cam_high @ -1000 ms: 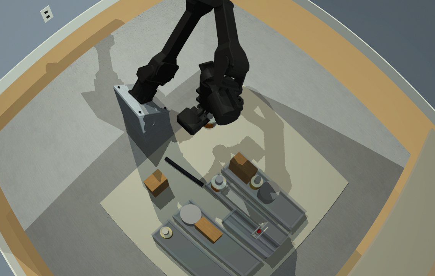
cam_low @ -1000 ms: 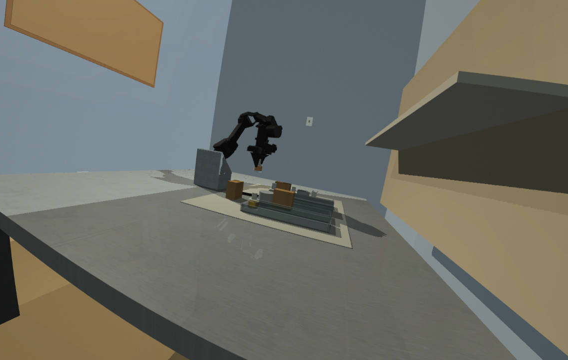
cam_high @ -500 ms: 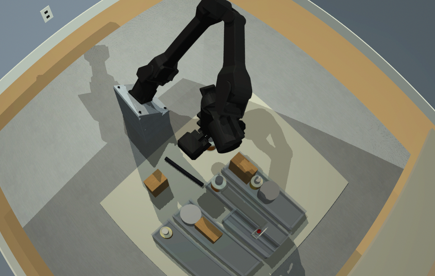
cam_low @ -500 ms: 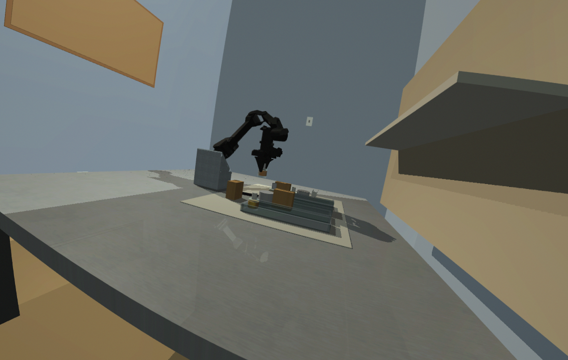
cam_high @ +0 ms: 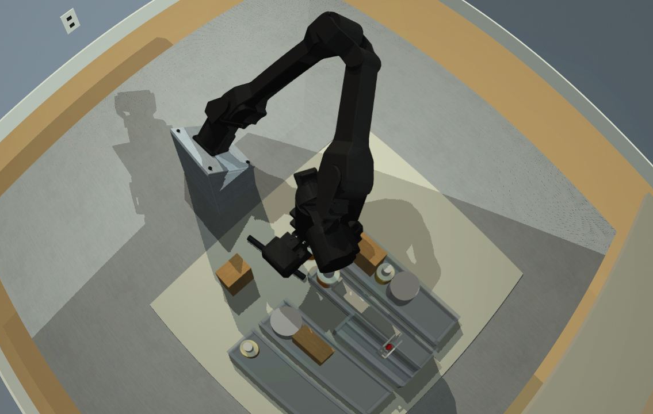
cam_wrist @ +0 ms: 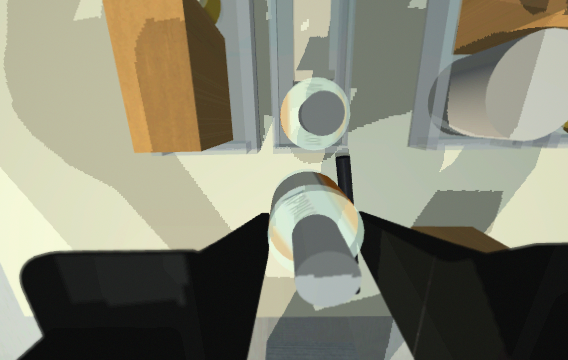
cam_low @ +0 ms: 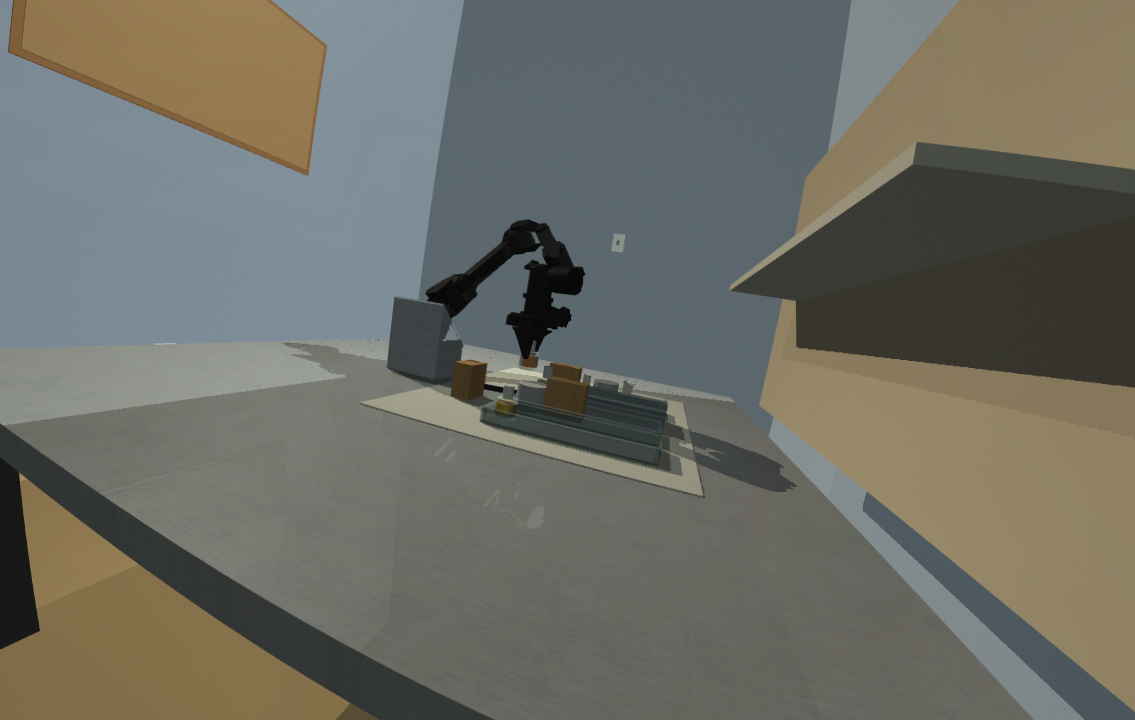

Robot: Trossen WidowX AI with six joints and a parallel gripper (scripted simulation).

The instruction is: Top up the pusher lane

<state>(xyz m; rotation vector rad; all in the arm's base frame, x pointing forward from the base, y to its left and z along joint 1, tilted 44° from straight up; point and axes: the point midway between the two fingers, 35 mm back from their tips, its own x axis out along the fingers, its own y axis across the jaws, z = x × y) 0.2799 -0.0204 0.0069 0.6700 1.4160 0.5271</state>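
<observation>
My gripper tip is now 50 mm past the black rod, 40 mm to the left of it and 80 mm above it. From my gripper tip the other things lie so: sprung lane: 200 mm ahead, 40 mm to the right, 60 mm below; then red-marked part: 240 mm ahead, 60 mm to the right, 10 mm below.
</observation>
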